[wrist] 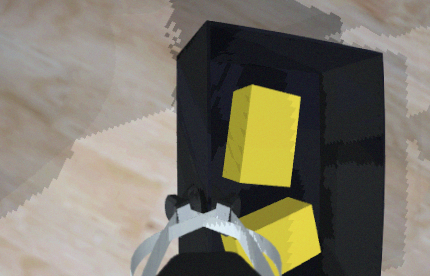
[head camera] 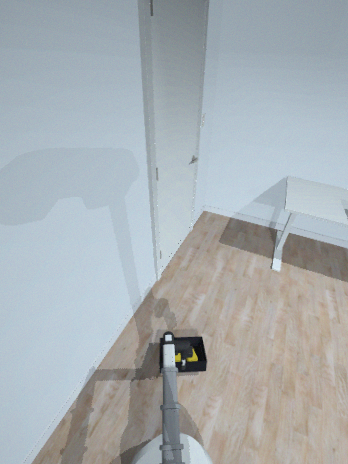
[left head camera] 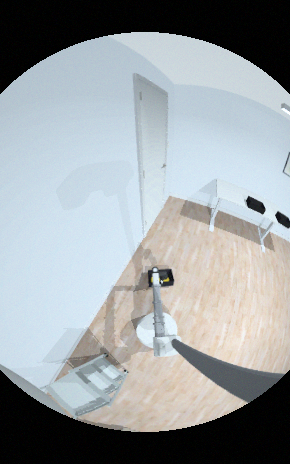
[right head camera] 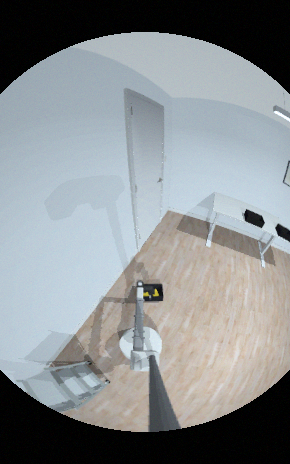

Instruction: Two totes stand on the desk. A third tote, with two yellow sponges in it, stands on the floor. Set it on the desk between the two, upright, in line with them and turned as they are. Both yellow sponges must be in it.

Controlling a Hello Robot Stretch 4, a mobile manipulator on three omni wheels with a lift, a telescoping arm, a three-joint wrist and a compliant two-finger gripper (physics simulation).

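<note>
The black floor tote (head camera: 192, 369) (left head camera: 172, 278) (right head camera: 161, 293) (wrist: 352, 110) is close below my wrist and looks tilted in the wrist view; its height off the floor is unclear. One yellow sponge (wrist: 267, 137) lies in its middle, the other yellow sponge (wrist: 290, 240) nearer my fingers, partly covered by them. My gripper (wrist: 203, 201) is shut on the rim of the tote's long side wall. The white desk (head camera: 315, 200) (left head camera: 230, 192) (right head camera: 225, 204) bears one black tote (left head camera: 256, 204) (right head camera: 254, 218) and, further right, another black tote (left head camera: 283, 219) (right head camera: 283, 231).
A wall runs close along the left, with a door (head camera: 175, 125) (left head camera: 154, 150) (right head camera: 147, 160) near the corner. The desk stands along the far wall, with legs reaching the wooden floor (head camera: 265, 350). A pale rack-like cart (left head camera: 72, 395) stands at the lower left.
</note>
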